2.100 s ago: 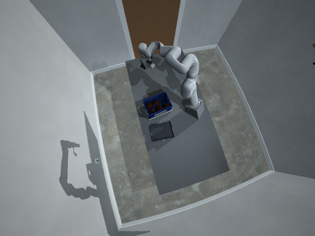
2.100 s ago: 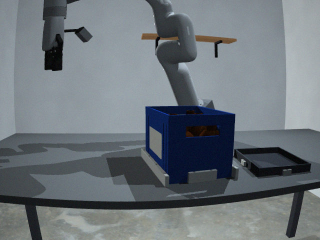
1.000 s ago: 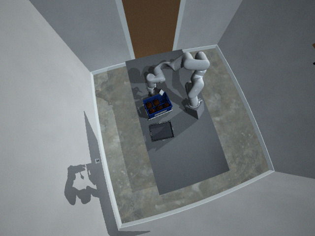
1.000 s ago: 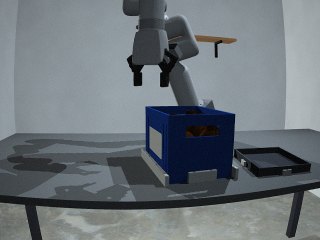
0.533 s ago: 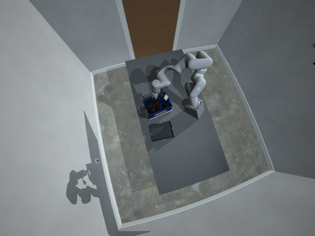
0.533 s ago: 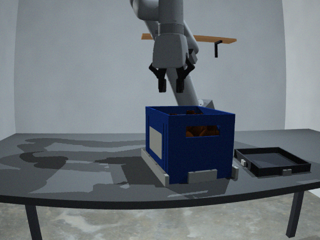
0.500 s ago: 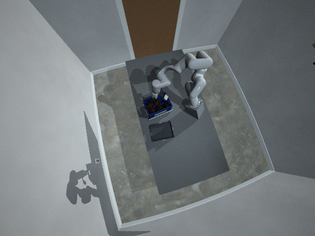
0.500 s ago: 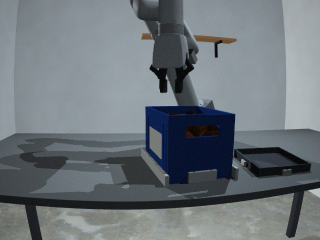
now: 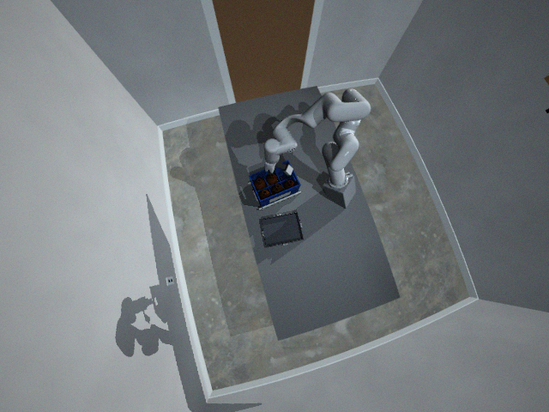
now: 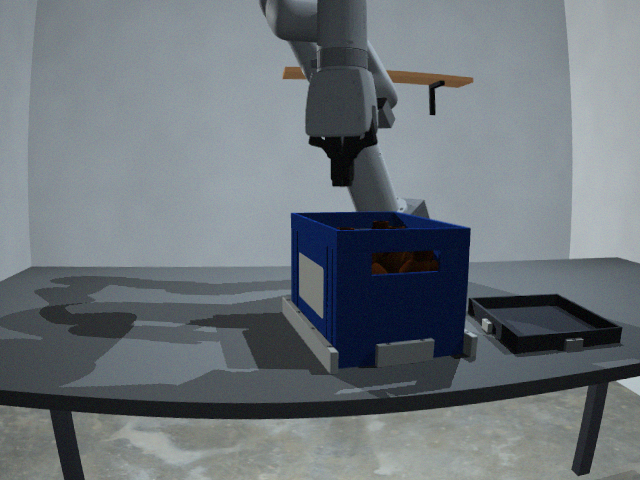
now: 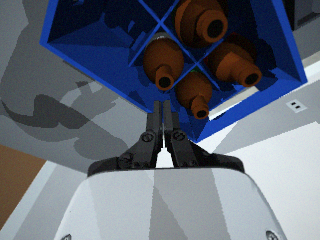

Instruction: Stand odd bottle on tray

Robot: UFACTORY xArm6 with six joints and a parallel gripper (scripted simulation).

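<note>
The bottle lies 16 cm below my hand. Round my hand: blue crate 4 cm to the left, 16 cm below; dark tray 1 cm ahead, 34 cm to the left, 23 cm below.
</note>
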